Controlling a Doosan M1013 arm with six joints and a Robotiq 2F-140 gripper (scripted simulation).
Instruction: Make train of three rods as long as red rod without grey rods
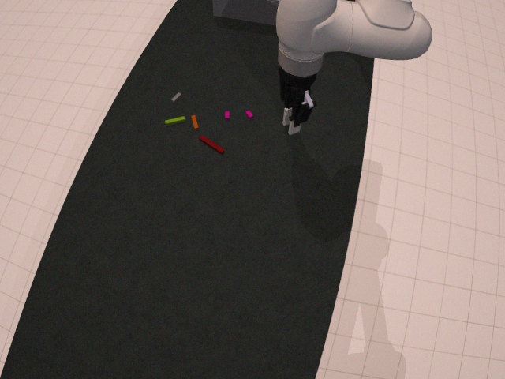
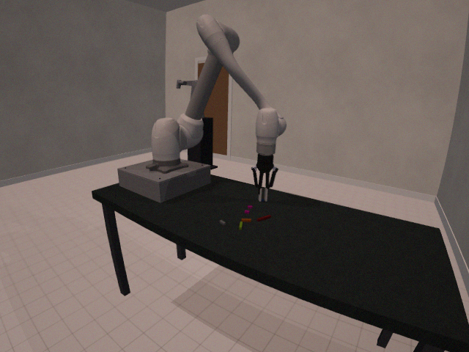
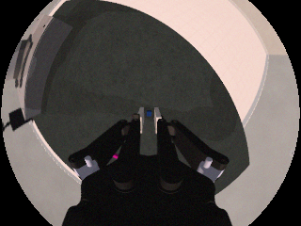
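My hand is 30 mm above the blue rod. Also, from my hand: red rod: 100 mm ahead, 170 mm to the right, 30 mm below; then lime rod: 60 mm ahead, 280 mm to the right, 30 mm below; then orange rod: 50 mm ahead, 230 mm to the right, 30 mm below.
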